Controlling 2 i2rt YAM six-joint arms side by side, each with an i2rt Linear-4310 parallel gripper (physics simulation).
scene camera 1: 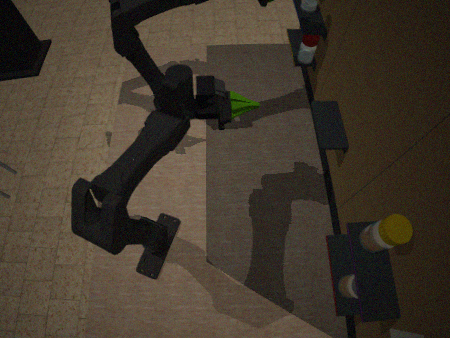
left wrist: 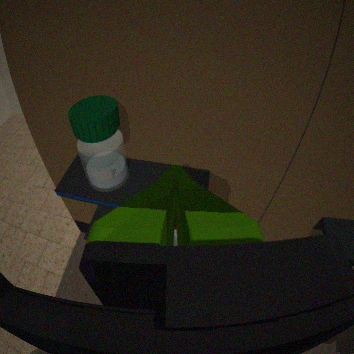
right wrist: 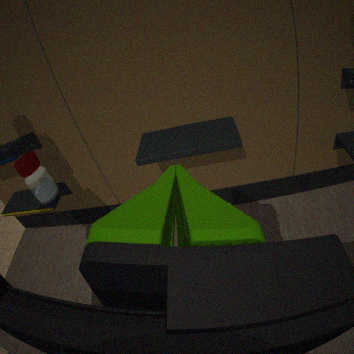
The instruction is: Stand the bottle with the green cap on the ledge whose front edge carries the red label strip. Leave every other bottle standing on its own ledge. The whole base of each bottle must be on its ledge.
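Places are measured from the left arm's base along level axes (x ahead, y left, z up), in centimetres.
Pixels of known places: left gripper, fingertip midpoint: (left wrist: 174, 174); right gripper, fingertip midpoint: (scene camera 1: 259, 105) (right wrist: 175, 173); right arm's base at its link origin: (scene camera 1: 159, 245).
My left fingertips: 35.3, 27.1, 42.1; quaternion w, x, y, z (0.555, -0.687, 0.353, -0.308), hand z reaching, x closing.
Note:
Behind a point stands the place of what it marks, as x, y, z.
The green-capped bottle (left wrist: 102, 145) @[38.7, 38.5, 36.5] stands upright on the left part of the blue-edged ledge (left wrist: 145, 174) @[42.9, 36.5, 29.6]. My left gripper (left wrist: 174, 174) @[35.3, 27.1, 42.1] is shut and empty, with its tips to the right of that bottle; in scene camera 1 it is mostly cut off at the top edge. The ledge with the red strip (scene camera 1: 338, 257) @[70.0, -32.6, 15.6] is at the lower right in scene camera 1. A pale bottle (scene camera 1: 347, 286) @[71.9, -39.6, 21.3] stands on it, partly hidden under the purple-edged ledge (scene camera 1: 375, 290) @[74.5, -39.7, 29.6]. My right gripper (scene camera 1: 259, 105) @[38.3, -8.8, 32.9] (right wrist: 175, 173) @[38.3, -8.8, 32.9] is shut and empty, held away from the wall.
A yellow-capped bottle (scene camera 1: 386, 233) @[69.4, -31.4, 40.0] stands on the purple-edged ledge. A red-capped bottle (scene camera 1: 307, 50) @[44.1, 28.4, 21.8] (right wrist: 38, 179) @[43.3, 28.4, 21.3] stands on the yellow-edged ledge (right wrist: 17, 202) @[38.5, 41.1, 15.6]. A bare ledge (scene camera 1: 329, 125) @[57.2, 0.1, 22.6] (right wrist: 190, 140) @[55.9, -0.2, 22.6] is between these groups. A bottle at the top edge of scene camera 1 is cut off.

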